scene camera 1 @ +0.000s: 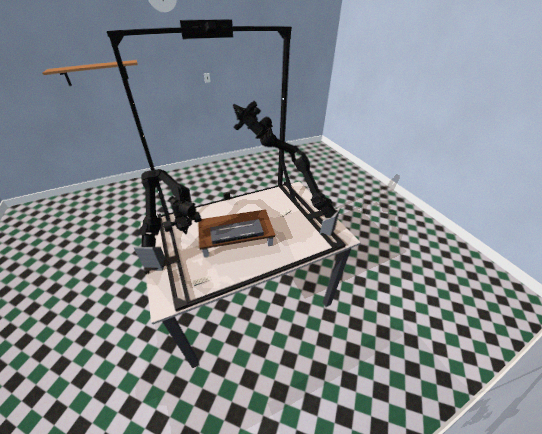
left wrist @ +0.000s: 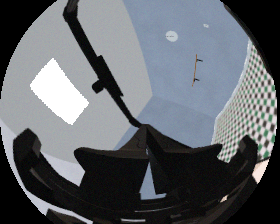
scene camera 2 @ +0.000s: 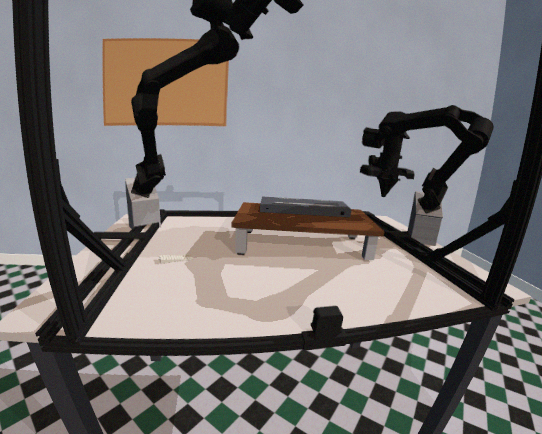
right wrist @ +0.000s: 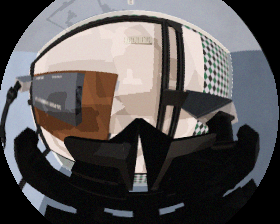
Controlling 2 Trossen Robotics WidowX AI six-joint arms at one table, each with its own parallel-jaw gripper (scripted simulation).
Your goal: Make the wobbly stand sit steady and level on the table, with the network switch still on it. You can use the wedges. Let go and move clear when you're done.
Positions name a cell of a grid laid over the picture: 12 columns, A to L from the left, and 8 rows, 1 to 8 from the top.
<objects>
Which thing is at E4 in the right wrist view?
A stand.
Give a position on a network switch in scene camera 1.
At F5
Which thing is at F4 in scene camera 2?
A network switch.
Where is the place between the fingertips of my left gripper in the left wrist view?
At G5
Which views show the stand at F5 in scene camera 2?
Scene camera 1, scene camera 2 and the right wrist view only.
</objects>
